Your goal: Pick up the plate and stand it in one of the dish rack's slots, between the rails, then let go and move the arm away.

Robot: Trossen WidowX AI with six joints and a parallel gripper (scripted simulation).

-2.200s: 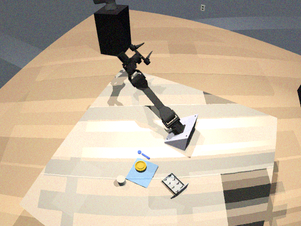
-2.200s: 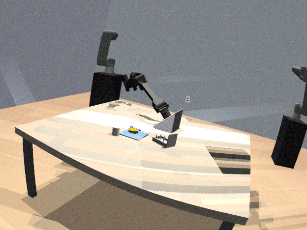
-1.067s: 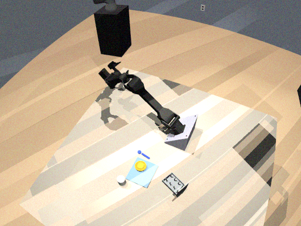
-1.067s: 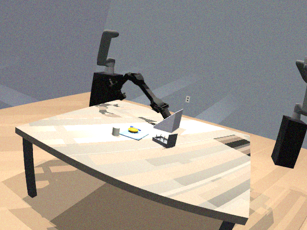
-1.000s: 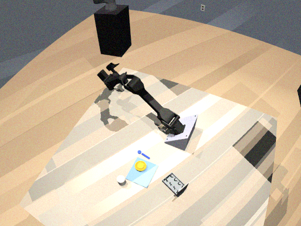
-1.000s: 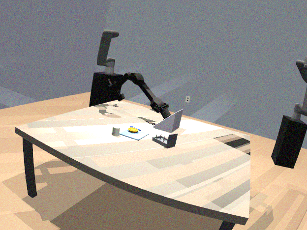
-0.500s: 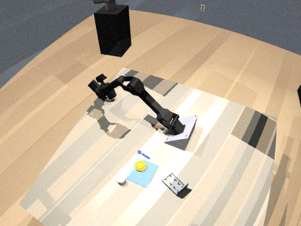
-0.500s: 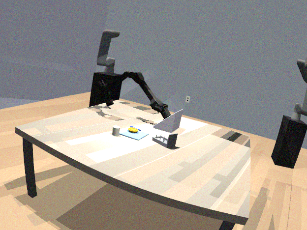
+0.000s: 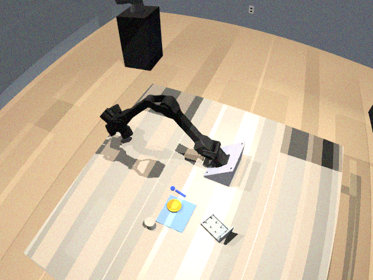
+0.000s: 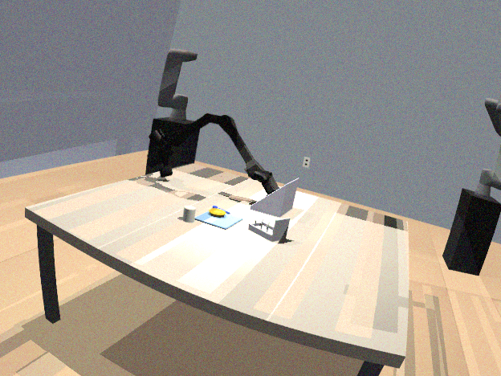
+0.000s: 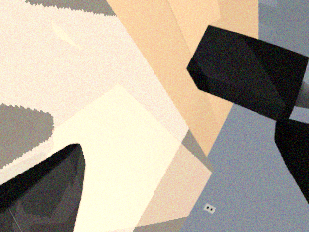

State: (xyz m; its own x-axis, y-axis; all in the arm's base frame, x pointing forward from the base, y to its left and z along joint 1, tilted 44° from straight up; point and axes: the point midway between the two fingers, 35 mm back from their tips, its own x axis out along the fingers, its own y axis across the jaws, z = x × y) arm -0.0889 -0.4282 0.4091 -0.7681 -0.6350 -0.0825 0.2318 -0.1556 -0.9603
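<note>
Now: the yellow plate 37 cm ahead of my gripper tip, 46 cm to the left of it and 3 cm below it. The rest, counted from my gripper tip: blue mat (40 cm ahead, 48 cm to the left, 5 cm below); then small white cup (50 cm ahead, 40 cm to the left, 2 cm below); then grey dish rack (42 cm ahead, 67 cm to the left, 2 cm below).
</note>
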